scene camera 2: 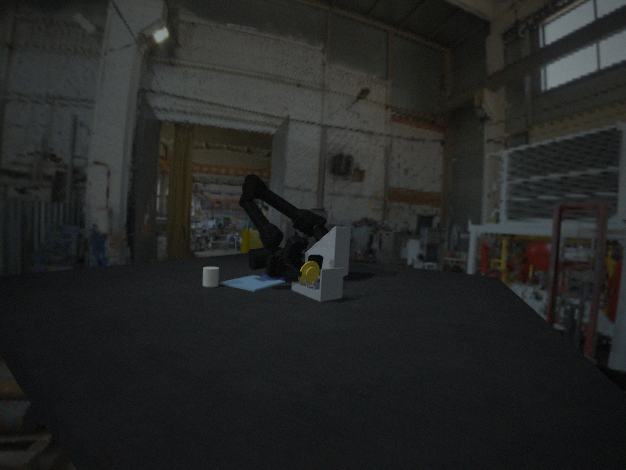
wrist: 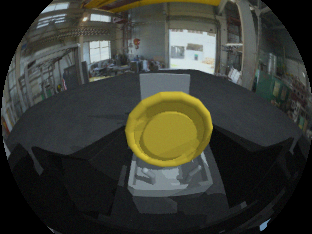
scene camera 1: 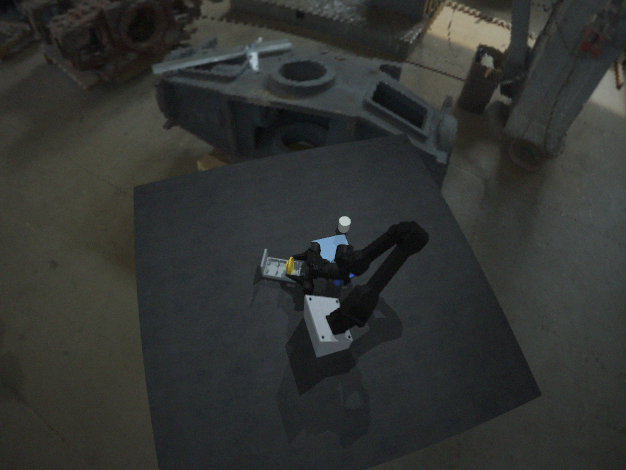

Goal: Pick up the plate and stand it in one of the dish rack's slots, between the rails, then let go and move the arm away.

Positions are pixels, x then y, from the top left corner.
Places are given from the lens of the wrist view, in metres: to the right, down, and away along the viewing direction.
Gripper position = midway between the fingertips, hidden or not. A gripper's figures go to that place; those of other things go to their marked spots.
gripper (wrist: 169, 129): 0.01, 0.01, 0.09
yellow plate (wrist: 169, 128): 0.01, 0.01, 0.08
dish rack (wrist: 147, 180): -0.01, 0.06, 0.09
The marked spots on the yellow plate and the dish rack are 0.06 m apart.
